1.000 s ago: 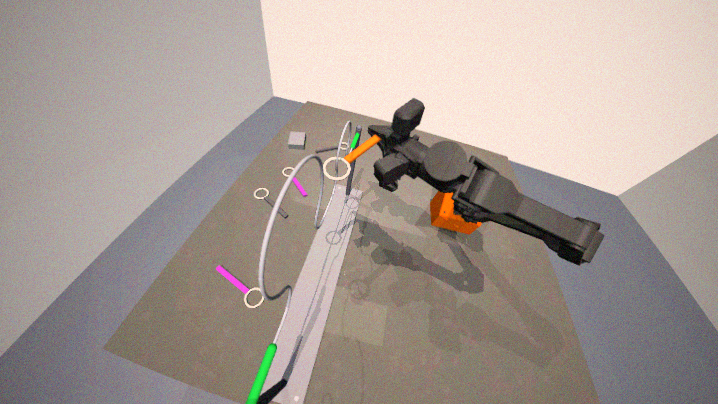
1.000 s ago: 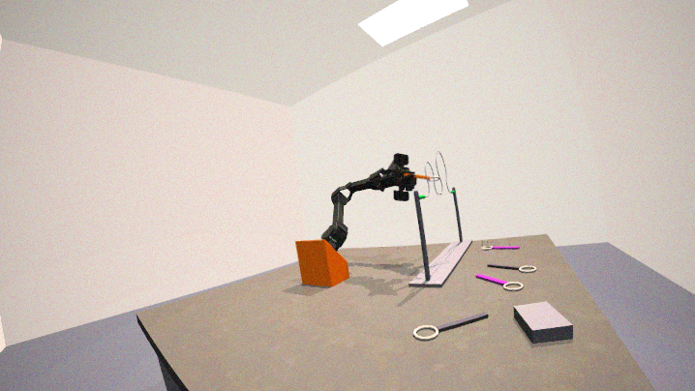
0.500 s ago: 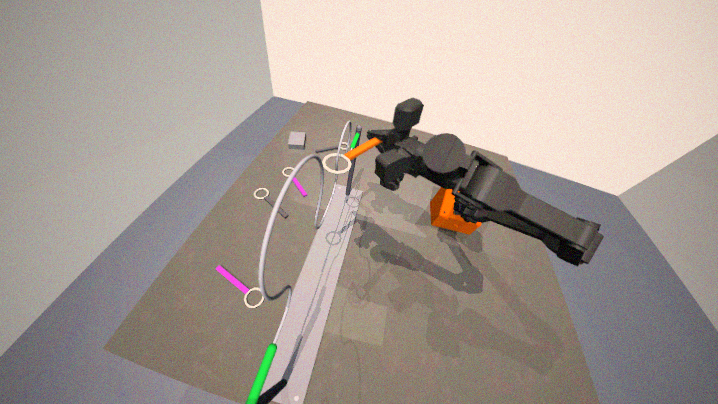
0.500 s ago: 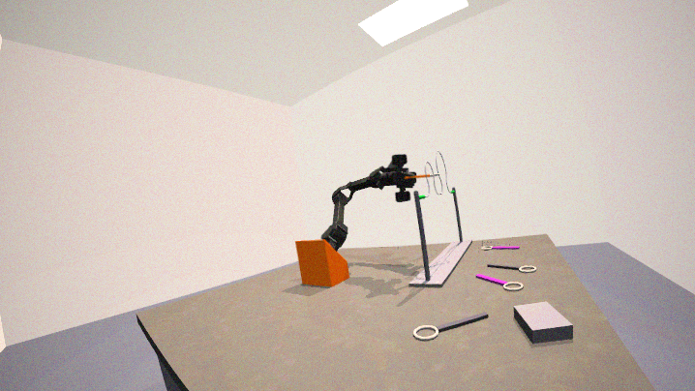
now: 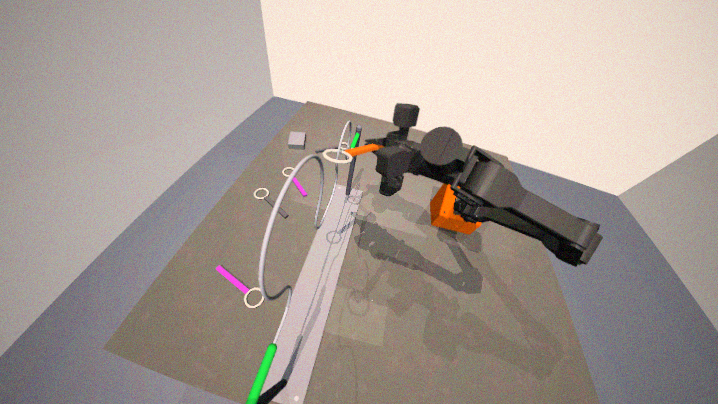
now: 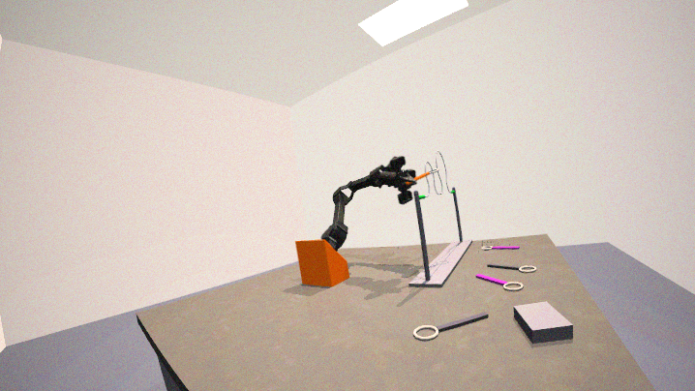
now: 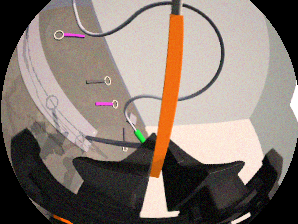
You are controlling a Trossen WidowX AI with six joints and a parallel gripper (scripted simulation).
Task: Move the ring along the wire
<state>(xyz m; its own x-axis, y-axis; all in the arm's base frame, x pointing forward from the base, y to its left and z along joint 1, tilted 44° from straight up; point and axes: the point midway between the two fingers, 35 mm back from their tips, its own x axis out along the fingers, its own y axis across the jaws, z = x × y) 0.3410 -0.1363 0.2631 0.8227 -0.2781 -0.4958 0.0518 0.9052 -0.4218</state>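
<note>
The ring with orange handle lies 2 cm ahead of my gripper tip, 8 cm to the left of it and 3 cm above it. From my gripper tip the other things lie so: grey block (29 cm ahead, 40 cm to the right, 33 cm below).
</note>
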